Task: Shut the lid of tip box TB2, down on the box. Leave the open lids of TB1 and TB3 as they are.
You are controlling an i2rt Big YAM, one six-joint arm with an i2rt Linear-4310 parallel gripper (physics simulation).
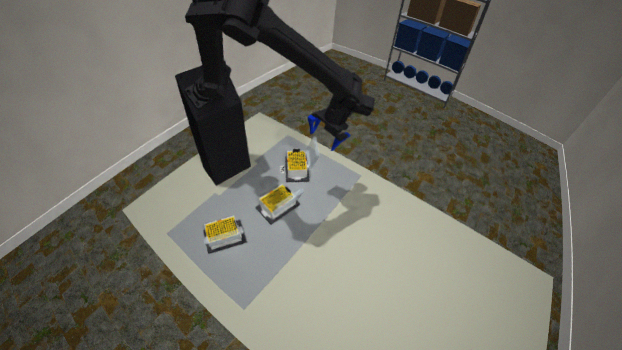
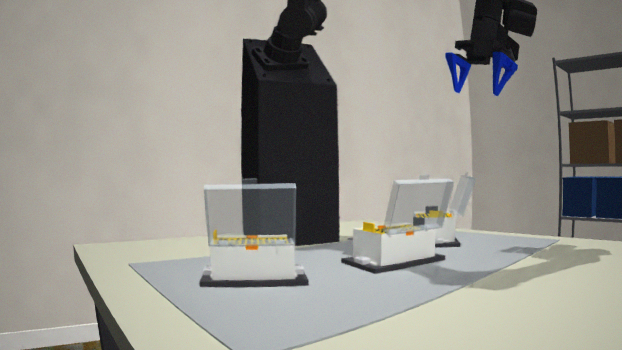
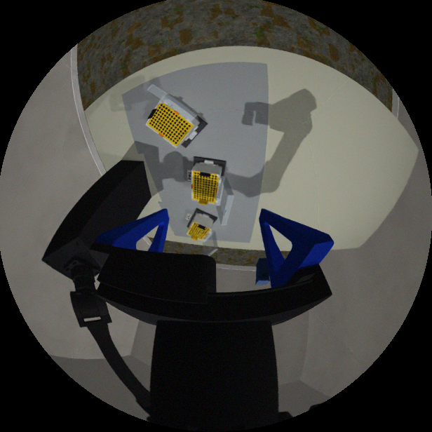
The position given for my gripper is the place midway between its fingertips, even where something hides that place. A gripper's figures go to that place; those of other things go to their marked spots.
Labels:
My gripper [image 2: 475, 93] is 0.83 m from the lens. A clear lid [image 2: 421, 204] is 0.69 m from the lens.

